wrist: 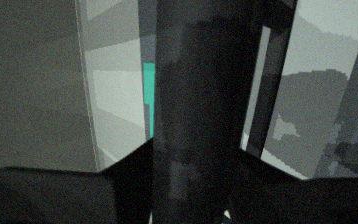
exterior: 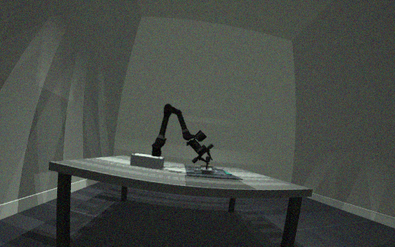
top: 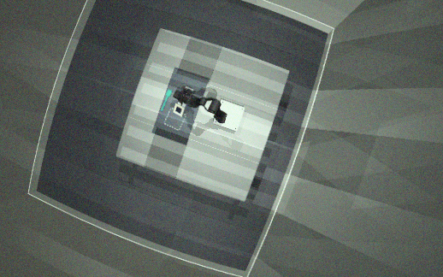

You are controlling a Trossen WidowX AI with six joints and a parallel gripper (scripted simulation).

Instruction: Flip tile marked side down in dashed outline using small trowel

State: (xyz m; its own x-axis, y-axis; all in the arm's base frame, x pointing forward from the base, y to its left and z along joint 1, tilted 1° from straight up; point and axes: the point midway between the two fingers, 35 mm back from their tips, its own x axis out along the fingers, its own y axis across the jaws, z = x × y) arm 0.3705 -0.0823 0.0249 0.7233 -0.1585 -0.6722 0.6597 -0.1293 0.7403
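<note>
The tile is 100 mm to the left of my gripper tip and 50 mm below it. The rest, counted from my gripper tip: trowel 20 mm behind, 10 mm to the left, 10 mm below; then teal elongated object 140 mm ahead, 20 mm to the left, 70 mm below.
</note>
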